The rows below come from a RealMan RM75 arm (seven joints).
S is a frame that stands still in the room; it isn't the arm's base.
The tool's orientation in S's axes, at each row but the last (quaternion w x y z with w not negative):
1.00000, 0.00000, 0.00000, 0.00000
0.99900, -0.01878, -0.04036, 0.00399
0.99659, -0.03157, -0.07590, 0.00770
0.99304, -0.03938, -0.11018, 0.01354
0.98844, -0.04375, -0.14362, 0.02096
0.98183, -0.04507, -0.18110, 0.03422
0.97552, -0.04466, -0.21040, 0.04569
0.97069, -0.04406, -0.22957, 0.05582
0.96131, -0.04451, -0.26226, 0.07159
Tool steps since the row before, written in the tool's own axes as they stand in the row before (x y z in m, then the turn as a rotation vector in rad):
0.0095, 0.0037, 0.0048, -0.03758, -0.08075, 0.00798
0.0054, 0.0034, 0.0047, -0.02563, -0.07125, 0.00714
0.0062, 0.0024, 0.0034, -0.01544, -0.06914, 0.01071
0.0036, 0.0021, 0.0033, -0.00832, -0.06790, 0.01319
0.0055, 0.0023, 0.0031, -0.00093, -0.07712, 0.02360
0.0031, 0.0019, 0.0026, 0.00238, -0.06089, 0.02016
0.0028, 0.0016, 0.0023, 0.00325, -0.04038, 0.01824
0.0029, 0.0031, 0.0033, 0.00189, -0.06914, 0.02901
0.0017, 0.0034, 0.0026, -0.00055, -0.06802, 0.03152
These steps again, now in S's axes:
0.0095, 0.0037, 0.0048, -0.03758, -0.08075, 0.00798
0.0050, 0.0036, 0.0050, -0.02566, -0.07118, 0.00775
0.0056, 0.0027, 0.0041, -0.01616, -0.06864, 0.01267
0.0027, 0.0025, 0.0038, -0.00978, -0.06697, 0.01653
0.0043, 0.0028, 0.0043, -0.00541, -0.07491, 0.02941
0.0019, 0.0023, 0.0033, -0.00192, -0.05877, 0.02574
0.0015, 0.0020, 0.0031, -0.00177, -0.03846, 0.02217
0.0008, 0.0036, 0.0039, -0.00530, -0.06646, 0.03436
-0.0003, 0.0038, 0.0027, -0.00879, -0.06563, 0.03516

